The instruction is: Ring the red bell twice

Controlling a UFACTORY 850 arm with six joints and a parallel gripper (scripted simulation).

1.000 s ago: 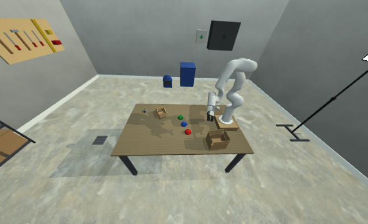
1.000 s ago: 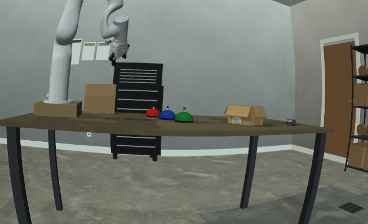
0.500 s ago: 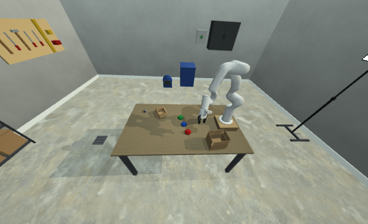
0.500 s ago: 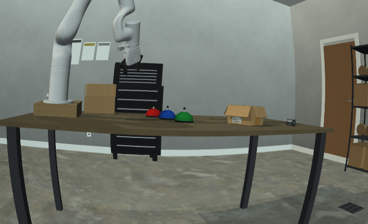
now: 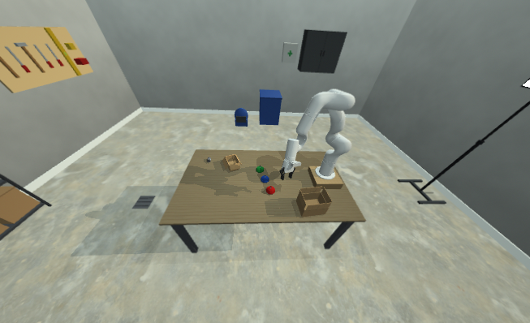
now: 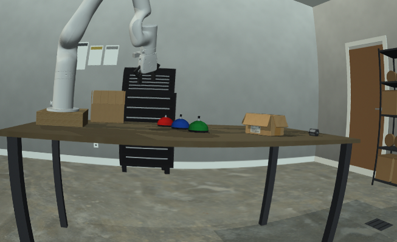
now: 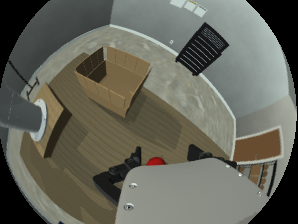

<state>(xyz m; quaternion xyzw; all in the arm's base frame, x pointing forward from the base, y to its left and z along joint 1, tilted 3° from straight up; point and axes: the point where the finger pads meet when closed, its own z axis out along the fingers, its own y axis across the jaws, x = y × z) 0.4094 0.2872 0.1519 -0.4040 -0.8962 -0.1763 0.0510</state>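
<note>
My hand is 19 cm above the red bell, 11 cm short of it and 2 cm to the left of it. From my hand the other things lie so: green bell: 27 cm to the right, 25 cm ahead, 19 cm below; then blue bell: 19 cm below, 18 cm ahead, 15 cm to the right; then dark object: 81 cm ahead, 32 cm to the right, 21 cm below.
</note>
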